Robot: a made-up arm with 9 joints. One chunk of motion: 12 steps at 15 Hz.
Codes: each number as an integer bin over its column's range. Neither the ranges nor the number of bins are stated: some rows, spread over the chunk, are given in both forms.
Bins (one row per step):
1: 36 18 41 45 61 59
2: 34 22 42 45 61 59
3: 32 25 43 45 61 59
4: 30 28 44 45 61 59
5: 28 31 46 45 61 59
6: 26 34 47 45 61 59
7: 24 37 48 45 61 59
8: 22 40 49 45 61 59
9: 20 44 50 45 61 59
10: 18 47 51 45 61 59
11: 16 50 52 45 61 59
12: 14 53 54 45 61 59
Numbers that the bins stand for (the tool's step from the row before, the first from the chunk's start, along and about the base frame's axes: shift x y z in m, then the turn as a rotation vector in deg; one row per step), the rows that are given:
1: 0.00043 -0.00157 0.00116 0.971 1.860 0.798
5: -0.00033 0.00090 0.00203 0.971 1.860 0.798
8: -0.00090 0.00262 0.00256 0.971 1.860 0.798
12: -0.00167 0.00510 0.00343 0.971 1.860 0.798
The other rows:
2: 0.00024 -0.00081 0.00133 0.971 1.860 0.798
3: 0.00005 -0.00024 0.00151 0.971 1.860 0.798
4: -0.00014 0.00033 0.00168 0.971 1.860 0.798
6: -0.00052 0.00148 0.00221 0.971 1.860 0.798
7: -0.00071 0.00205 0.00238 0.971 1.860 0.798
9: -0.00110 0.00338 0.00273 0.971 1.860 0.798
10: -0.00129 0.00395 0.00290 0.971 1.860 0.798
11: -0.00148 0.00452 0.00308 0.971 1.860 0.798

